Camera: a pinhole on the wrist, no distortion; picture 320 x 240 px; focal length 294.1 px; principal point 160.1 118.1 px. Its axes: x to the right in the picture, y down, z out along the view. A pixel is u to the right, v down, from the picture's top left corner.
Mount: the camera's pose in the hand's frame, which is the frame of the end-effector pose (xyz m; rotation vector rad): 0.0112 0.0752 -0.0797 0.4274 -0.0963 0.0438
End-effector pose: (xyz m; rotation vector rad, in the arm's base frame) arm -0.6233 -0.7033 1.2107 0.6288 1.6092 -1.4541
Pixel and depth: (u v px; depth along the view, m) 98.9 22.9 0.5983
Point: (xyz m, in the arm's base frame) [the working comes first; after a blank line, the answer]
In the camera's frame: -0.1245 -0.1937 0.5983

-0.7412 -1.1029 1.5424
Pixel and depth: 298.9 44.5 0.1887
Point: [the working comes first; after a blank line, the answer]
In the camera's frame: 0.0891 -0.0472 0.1887

-0.6829 -0.8051 1.1645
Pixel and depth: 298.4 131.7 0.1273
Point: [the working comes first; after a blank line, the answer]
In the camera's frame: 0.0599 0.0059 0.1273

-0.6184 -0.7506 1.1468
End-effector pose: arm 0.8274 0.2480 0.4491 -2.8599 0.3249 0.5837
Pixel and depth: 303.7 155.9 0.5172
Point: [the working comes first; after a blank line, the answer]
In the camera's frame: 0.2525 0.0665 0.5172

0.8795 0.3881 -0.0247
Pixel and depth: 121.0 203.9 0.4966
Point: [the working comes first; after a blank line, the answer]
In the camera's frame: -0.0660 0.1449 0.4966

0.5807 0.3693 0.1109
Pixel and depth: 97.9 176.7 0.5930
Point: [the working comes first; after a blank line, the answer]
In the camera's frame: -0.1254 0.1182 0.5930

0.5133 0.4603 0.0844
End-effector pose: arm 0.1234 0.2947 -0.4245 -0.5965 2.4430 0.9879
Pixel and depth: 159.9 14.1 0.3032
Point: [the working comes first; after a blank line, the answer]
In the camera's frame: -0.0002 -0.1072 0.3032

0.2440 0.3087 -0.5978
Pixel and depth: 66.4 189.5 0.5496
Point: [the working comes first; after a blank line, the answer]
In the camera's frame: -0.1751 0.1334 0.5496

0.4244 0.6494 -0.6224
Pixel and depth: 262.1 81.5 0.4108
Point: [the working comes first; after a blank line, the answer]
In the camera's frame: 0.1425 -0.0511 0.4108

0.1652 0.3836 -0.7503
